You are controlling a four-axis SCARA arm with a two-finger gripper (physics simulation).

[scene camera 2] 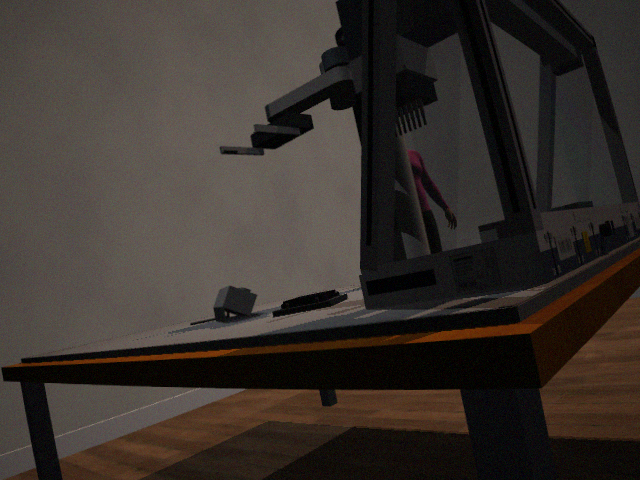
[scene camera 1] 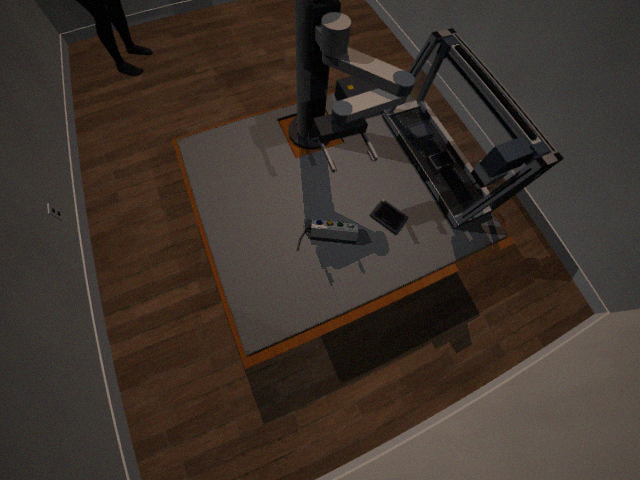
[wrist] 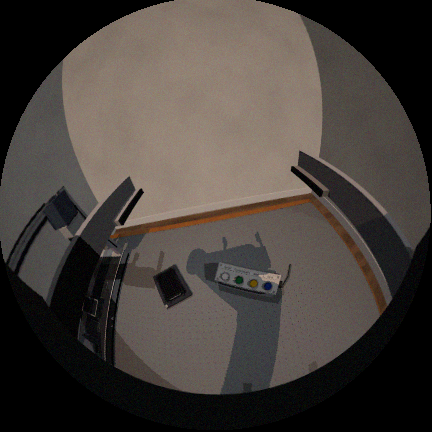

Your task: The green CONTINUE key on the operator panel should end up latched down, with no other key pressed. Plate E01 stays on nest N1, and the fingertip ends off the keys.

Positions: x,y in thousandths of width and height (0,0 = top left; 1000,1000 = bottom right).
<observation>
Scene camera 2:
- my gripper: 371,291
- grey button box: 360,624
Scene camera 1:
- my gripper: 555,343
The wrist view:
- my gripper: 497,383
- grey button box: 541,626
</observation>
